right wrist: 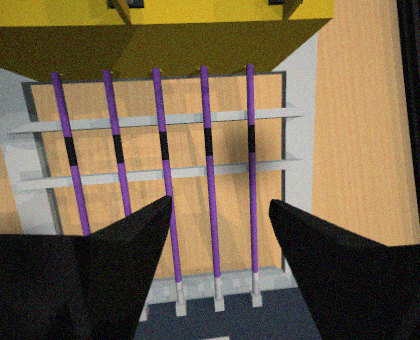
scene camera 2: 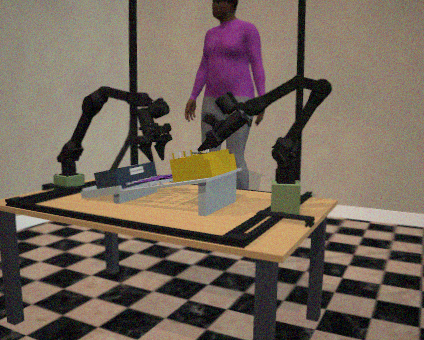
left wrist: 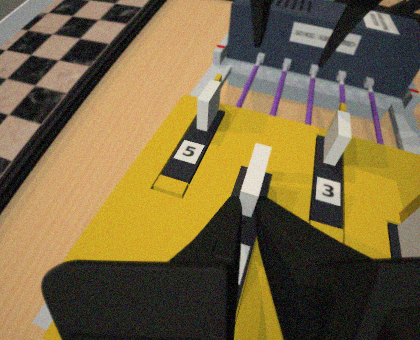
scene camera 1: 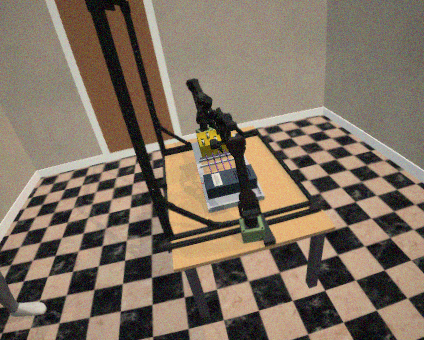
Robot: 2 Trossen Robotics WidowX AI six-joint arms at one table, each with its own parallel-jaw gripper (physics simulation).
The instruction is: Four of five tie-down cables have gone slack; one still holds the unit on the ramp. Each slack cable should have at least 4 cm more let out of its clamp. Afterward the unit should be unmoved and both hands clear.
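The dark blue unit (scene camera 1: pixel 231 187) (scene camera 2: pixel 107 179) (left wrist: pixel 280 49) (right wrist: pixel 270 320) sits on the lower part of the grey ramp (scene camera 2: pixel 217 194) (right wrist: pixel 301 90). Several purple cables (right wrist: pixel 254 215) (left wrist: pixel 310 102) with black bands run from it to the yellow clamp block (scene camera 2: pixel 195 167) (left wrist: pixel 135 225) (right wrist: pixel 165 45). My left gripper (left wrist: pixel 246 206) (scene camera 2: pixel 201 149) is shut on the white lever (left wrist: pixel 256 172) between clamps 5 and 3; its number label is mostly hidden. My right gripper (right wrist: pixel 221 204) (scene camera 2: pixel 156 158) is partly open and empty above the cables; the two rightmost cables show between its fingertips in the right wrist view.
White levers of clamp 5 (left wrist: pixel 208 106) and clamp 3 (left wrist: pixel 337 137) stand upright on either side of the left fingers. Two grey crossbars (right wrist: pixel 185 119) pass under the cables. Black frame rails (scene camera 2: pixel 150 227) edge the wooden table (scene camera 2: pixel 250 200). A person (scene camera 2: pixel 230 60) stands behind it.
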